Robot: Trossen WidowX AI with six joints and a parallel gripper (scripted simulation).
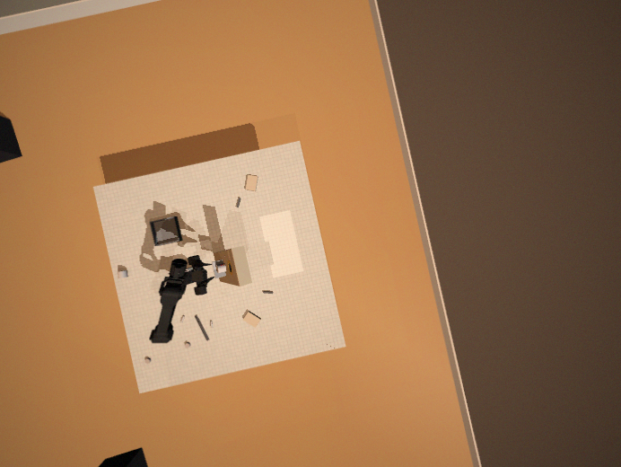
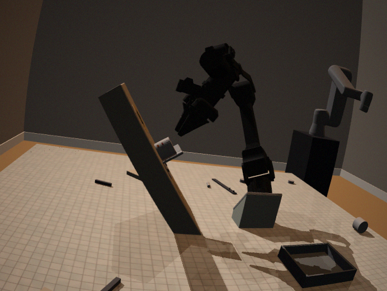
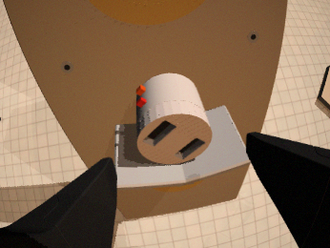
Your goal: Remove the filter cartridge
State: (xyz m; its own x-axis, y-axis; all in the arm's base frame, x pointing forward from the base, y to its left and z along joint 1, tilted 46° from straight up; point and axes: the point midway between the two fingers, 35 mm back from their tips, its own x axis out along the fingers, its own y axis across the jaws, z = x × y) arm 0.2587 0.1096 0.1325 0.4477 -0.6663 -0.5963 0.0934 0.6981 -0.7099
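Now: gripper tip 40 mm above the round filter cartridge and 20 mm short of it. Round my gripper tip: service panel 70 mm ahead, 60 mm below, 10 mm to the right; dark bracket 70 mm below, 10 mm ahead; dark square tray 310 mm to the left, 310 mm behind, 230 mm below.
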